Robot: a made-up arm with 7 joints.
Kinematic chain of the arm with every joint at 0, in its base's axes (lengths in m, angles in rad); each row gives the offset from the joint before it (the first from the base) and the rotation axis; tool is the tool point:
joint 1: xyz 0 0 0 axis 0 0.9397 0.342
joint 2: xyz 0 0 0 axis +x
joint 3: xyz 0 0 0 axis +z
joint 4: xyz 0.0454 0 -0.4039 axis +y
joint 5: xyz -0.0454 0 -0.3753 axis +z
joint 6: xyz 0 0 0 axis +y
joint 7: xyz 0 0 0 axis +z
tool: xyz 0 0 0
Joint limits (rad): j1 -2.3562..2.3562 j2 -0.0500..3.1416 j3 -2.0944..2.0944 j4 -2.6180..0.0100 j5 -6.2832..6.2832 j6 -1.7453..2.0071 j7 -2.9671..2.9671
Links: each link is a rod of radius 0.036 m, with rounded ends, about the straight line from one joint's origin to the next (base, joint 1, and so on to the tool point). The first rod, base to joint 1, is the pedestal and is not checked.
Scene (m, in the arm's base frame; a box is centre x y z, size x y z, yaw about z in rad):
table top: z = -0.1
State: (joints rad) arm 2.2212 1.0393 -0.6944 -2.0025 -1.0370 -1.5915 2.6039
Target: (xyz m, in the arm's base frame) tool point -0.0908 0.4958 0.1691
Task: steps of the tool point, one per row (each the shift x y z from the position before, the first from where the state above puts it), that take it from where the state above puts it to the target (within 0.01 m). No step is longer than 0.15 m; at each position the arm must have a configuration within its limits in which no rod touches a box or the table.
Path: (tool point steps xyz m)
1: -0.0004 0.0718 0.0655
2: 0.0229 0.0897 0.0594
3: 0.0516 0.1001 0.0464
4: 0.0829 0.0996 0.0277
5: 0.1125 0.0862 0.0054
6: 0.1365 0.0594 -0.0171

